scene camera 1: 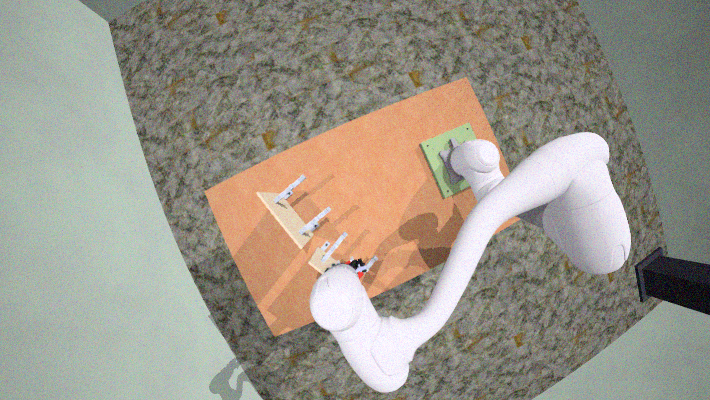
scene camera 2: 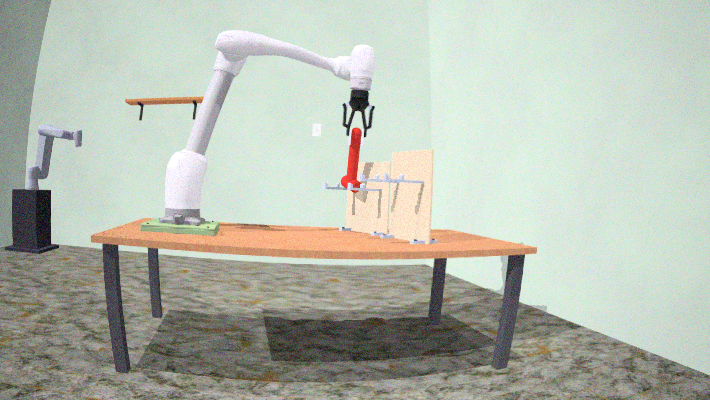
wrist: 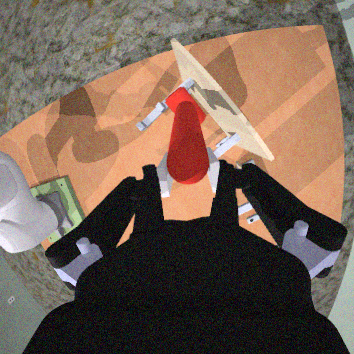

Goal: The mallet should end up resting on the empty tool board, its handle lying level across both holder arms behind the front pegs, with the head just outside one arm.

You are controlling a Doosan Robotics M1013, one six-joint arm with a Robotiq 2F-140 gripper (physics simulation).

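My gripper (scene camera 2: 357,134) (wrist: 188,159) is shut on the end of the red mallet's handle. The mallet (scene camera 1: 361,275) (scene camera 2: 353,159) (wrist: 187,137) hangs almost upright, head down, beside the smaller tool board (scene camera 1: 320,257) (scene camera 2: 367,220) (wrist: 252,137). That board's inner arm (scene camera 1: 334,247) (wrist: 227,144) and outer arm (wrist: 155,112) carry no tool. In scene camera 2 the head is at arm height and partly behind a grey arm's pegs; in the wrist view it overlaps the outer arm near the board. Contact cannot be told. The wrist hides much of the gripper in scene camera 1.
A larger board (scene camera 1: 289,217) (scene camera 2: 412,210) with two arms, also without a tool, stands beside the smaller one. The green base plate (scene camera 1: 446,187) (scene camera 2: 180,229) (wrist: 72,195) carries the arm at the other end of the orange table (scene camera 1: 360,150) (scene camera 2: 290,242).
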